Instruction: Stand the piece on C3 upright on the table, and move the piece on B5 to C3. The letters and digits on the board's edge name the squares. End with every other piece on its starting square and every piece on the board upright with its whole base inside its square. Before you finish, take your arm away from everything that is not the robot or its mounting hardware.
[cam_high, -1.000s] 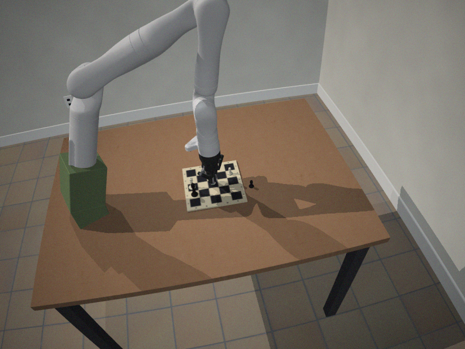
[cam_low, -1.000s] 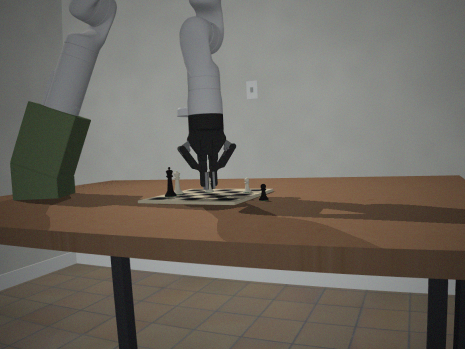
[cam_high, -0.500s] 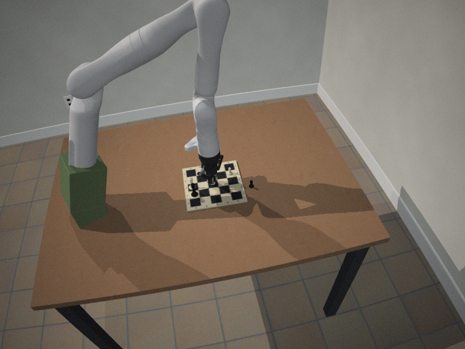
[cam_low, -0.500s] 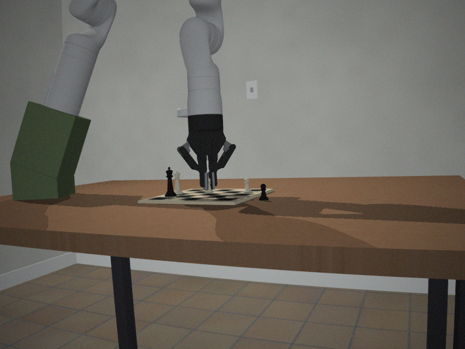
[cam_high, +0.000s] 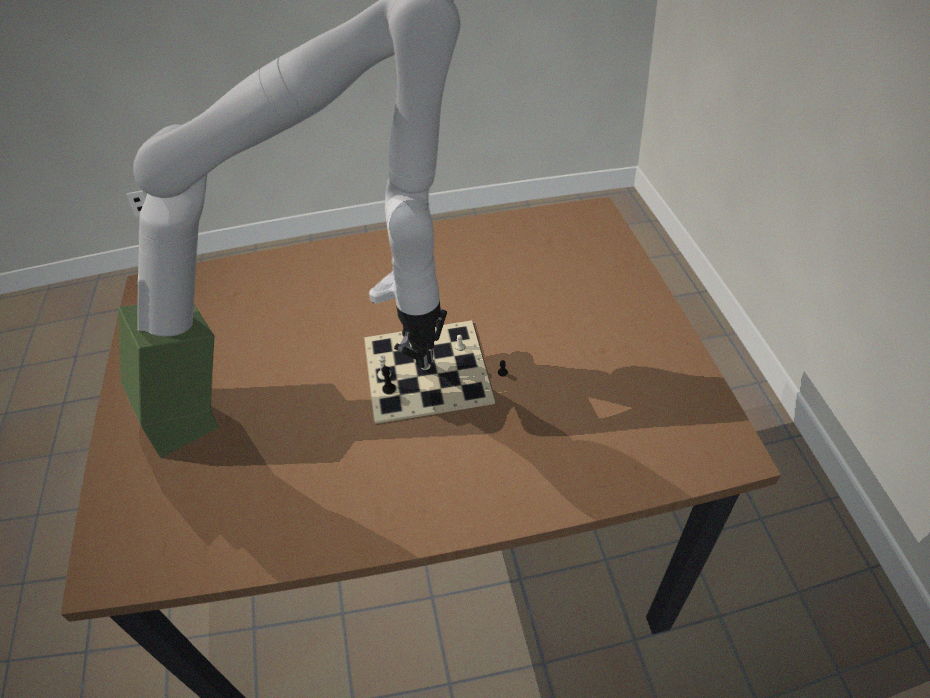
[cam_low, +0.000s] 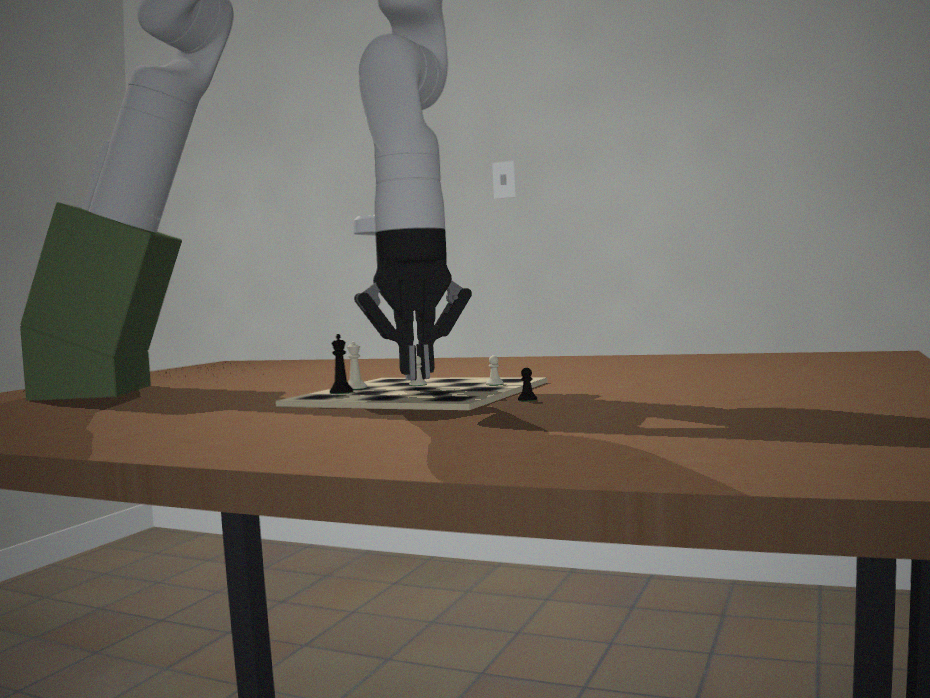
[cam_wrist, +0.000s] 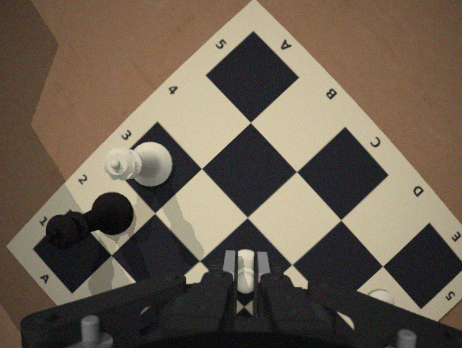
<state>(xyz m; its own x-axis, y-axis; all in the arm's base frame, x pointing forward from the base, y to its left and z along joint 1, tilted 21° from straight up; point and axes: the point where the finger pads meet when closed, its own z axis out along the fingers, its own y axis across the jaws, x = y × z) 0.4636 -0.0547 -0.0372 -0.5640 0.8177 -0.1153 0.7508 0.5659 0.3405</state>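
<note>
Now: the chessboard 30 mm below my hand. The rest, counted from my hand: tall white piece 80 mm behind, 10 mm to the left; then black pawn 130 mm ahead, 60 mm to the right, 20 mm below; then black king 80 mm behind, 30 mm to the right.
</note>
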